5 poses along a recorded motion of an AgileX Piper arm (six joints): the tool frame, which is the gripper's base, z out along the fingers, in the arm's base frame.
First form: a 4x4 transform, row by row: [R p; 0 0 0 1], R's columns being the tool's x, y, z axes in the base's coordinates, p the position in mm. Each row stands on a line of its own.
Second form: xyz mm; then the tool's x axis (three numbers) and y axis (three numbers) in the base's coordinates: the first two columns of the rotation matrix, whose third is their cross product. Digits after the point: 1 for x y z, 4 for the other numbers. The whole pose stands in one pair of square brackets.
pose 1, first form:
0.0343 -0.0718 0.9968 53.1
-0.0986 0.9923 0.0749 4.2
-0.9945 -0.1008 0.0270 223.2
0 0 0 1
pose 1, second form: [53.1 4.2 223.2 0.0343 -0.0986 -0.9945 -0.0718 0.9923 -0.1008]
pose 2, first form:
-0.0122 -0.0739 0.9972 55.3
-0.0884 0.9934 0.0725 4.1
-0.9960 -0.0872 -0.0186 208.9
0 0 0 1
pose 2, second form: [55.3 4.1 208.9 -0.0122 -0.0884 -0.9960 -0.0739 0.9934 -0.0872]
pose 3, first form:
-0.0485 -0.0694 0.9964 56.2
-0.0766 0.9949 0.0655 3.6
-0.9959 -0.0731 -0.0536 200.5
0 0 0 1
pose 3, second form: [56.2 3.6 200.5 -0.0485 -0.0766 -0.9959 -0.0694 0.9949 -0.0731]
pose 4, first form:
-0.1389 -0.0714 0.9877 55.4
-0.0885 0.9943 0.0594 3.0
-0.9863 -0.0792 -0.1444 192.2
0 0 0 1
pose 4, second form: [55.4 3.0 192.2 -0.1389 -0.0885 -0.9863 -0.0714 0.9943 -0.0792]
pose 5, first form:
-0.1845 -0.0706 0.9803 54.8
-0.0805 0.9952 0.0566 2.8
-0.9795 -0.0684 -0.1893 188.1
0 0 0 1
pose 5, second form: [54.8 2.8 188.1 -0.1845 -0.0805 -0.9795 -0.0706 0.9952 -0.0684]
